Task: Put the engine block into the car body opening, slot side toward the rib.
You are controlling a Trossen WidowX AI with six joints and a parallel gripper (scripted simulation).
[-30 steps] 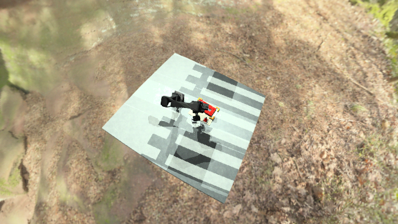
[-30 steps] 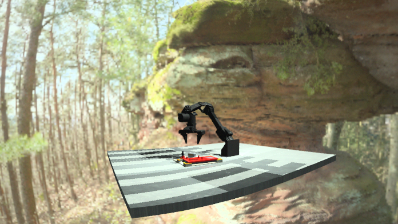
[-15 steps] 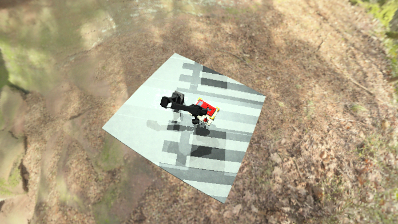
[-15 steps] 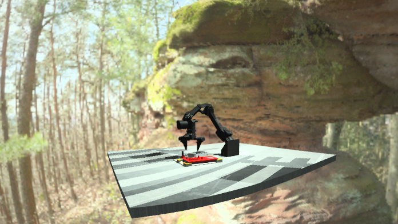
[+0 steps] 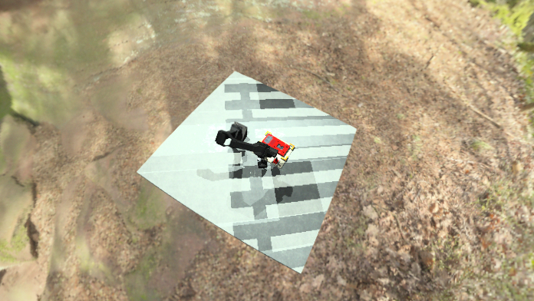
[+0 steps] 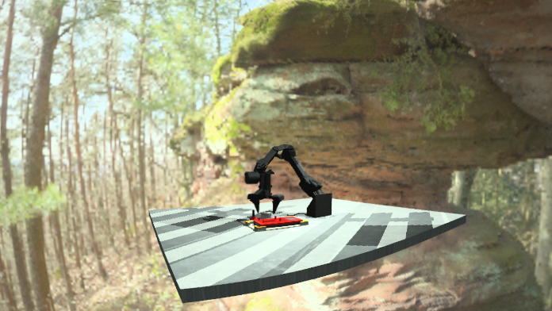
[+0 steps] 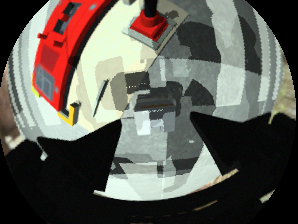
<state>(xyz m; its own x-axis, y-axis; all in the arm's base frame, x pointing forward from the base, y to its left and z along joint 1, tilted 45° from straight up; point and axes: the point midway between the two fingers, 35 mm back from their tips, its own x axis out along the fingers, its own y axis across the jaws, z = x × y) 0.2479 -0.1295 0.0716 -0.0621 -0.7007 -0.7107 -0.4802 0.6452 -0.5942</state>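
Right now my gripper tip is 10 mm past the grey engine block and 10 mm above it.
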